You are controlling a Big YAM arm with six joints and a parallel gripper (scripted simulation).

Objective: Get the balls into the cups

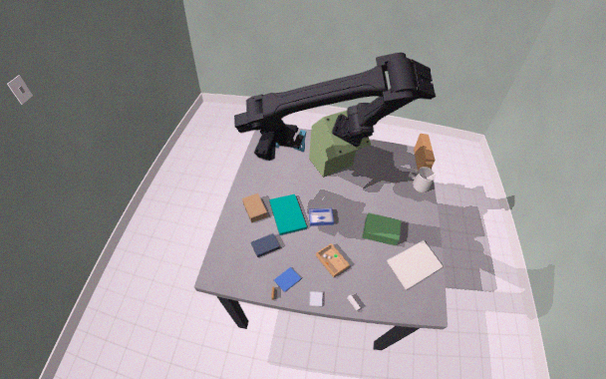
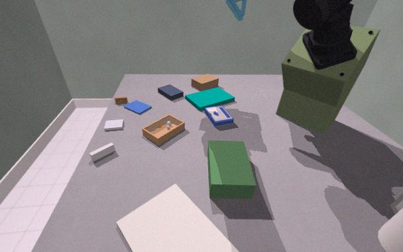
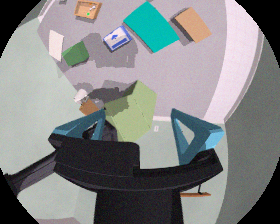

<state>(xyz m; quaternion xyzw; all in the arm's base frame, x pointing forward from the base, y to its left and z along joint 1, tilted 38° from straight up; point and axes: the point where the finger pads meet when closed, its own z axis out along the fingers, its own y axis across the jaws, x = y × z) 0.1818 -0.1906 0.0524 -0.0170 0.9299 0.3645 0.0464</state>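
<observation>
My hand is 29 cm above the wooden puzzle, 25 cm to the right of it and 19 cm short of it. Round my hand: tan block: 27 cm below, 11 cm ahead, 10 cm to the right; teal slab: 28 cm below, 7 cm ahead, 2 cm to the left; blue tile: 32 cm ahead, 29 cm below, 13 cm to the left.
</observation>
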